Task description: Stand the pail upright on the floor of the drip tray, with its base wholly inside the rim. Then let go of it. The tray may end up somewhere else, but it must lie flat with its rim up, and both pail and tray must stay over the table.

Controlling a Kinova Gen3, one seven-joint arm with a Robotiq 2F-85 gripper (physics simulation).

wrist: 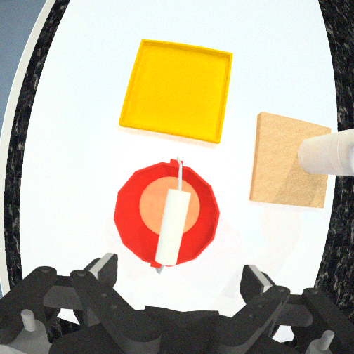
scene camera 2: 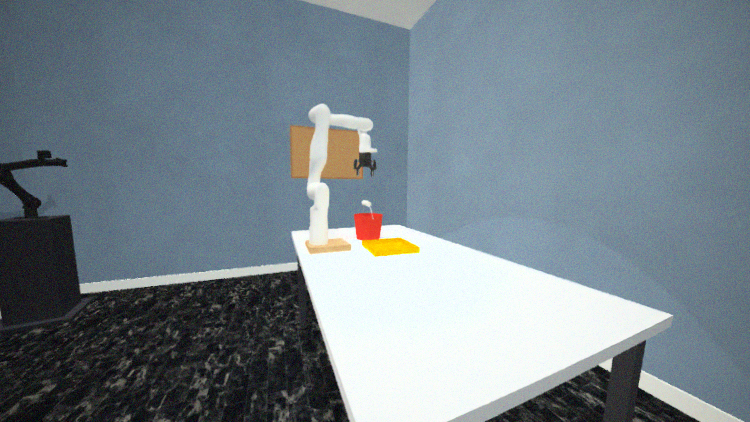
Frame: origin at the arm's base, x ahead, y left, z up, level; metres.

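Where they show: gripper, fingertip midpoint: (scene camera 2: 365, 176); arm's base, link origin: (scene camera 2: 319, 243).
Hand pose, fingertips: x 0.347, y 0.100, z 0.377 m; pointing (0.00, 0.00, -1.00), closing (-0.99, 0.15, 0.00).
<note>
Each offset is from my fingertips to the top centre of the thing. "pt": to the spot under its first point. Level surfaces: height alone.
The red pail {pt 0.073 m right, 0.017 m back, 0.313 m down} (scene camera 2: 368, 226) (wrist: 131, 220) stands upright on the table, beside the drip tray and apart from it. Its wire handle stands up, with a white grip {0.005 m left, 0.012 m ahead, 0.158 m down} (scene camera 2: 366, 203) (wrist: 173, 227) above the pail's mouth. The yellow drip tray {0.288 m right, 0.010 m back, 0.378 m down} (scene camera 2: 390, 246) (wrist: 177, 92) lies flat with its rim up; its floor is bare. My gripper (scene camera 2: 365, 172) (wrist: 179, 273) is open and empty, pointing down, well above the pail and its handle. In the wrist view the grip shows between the fingers' sides but further up the picture than the fingertips.
The white table {0.407 m down} (scene camera 2: 445, 314) (wrist: 90, 75) carries everything. The arm's wooden base plate (scene camera 2: 335, 245) (wrist: 280, 155) lies beside the pail and tray, with the white arm (scene camera 2: 318, 220) rising from it. A brown board (scene camera 2: 340, 157) is on the wall behind. A dark arm stands on a separate pedestal (scene camera 2: 36, 267).
</note>
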